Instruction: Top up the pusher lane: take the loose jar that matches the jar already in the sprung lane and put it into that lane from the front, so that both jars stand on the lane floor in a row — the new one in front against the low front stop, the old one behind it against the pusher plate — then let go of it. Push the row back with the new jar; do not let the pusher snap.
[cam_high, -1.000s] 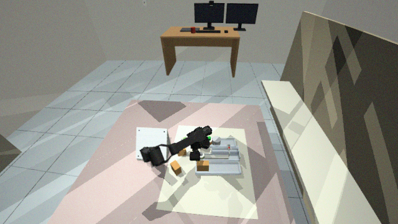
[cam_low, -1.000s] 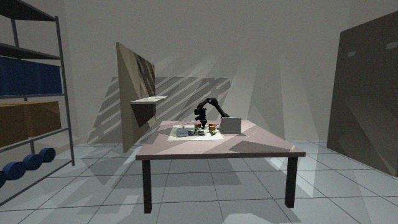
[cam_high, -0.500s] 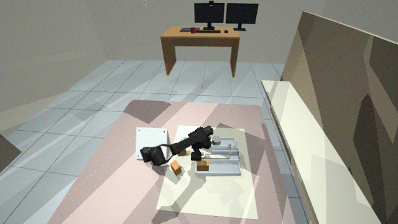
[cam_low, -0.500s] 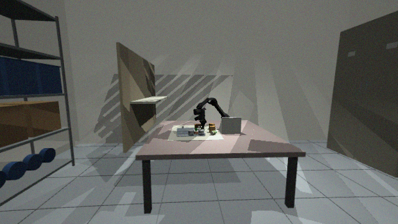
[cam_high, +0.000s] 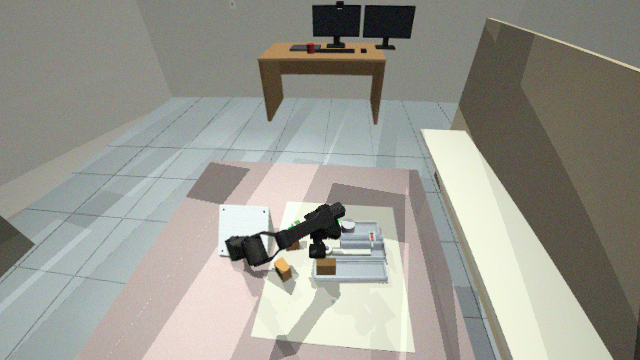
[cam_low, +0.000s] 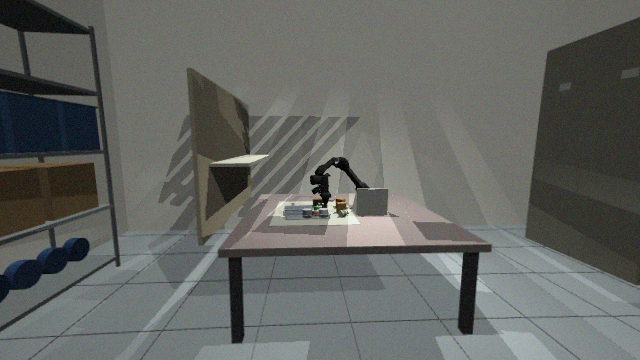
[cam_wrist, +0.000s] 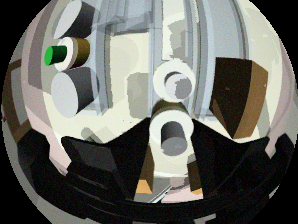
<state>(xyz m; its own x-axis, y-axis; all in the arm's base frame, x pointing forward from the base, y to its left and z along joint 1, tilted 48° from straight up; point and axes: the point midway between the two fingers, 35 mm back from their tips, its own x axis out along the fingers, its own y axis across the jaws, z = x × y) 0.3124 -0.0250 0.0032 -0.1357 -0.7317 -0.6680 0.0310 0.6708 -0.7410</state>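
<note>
Right now the grey lane unit is 16 cm ahead of my gripper tip, 2 cm to the left of it and 3 cm below it. From my gripper tip the other things lie so: small red part: 22 cm ahead, 3 cm to the left, 2 cm above.
</note>
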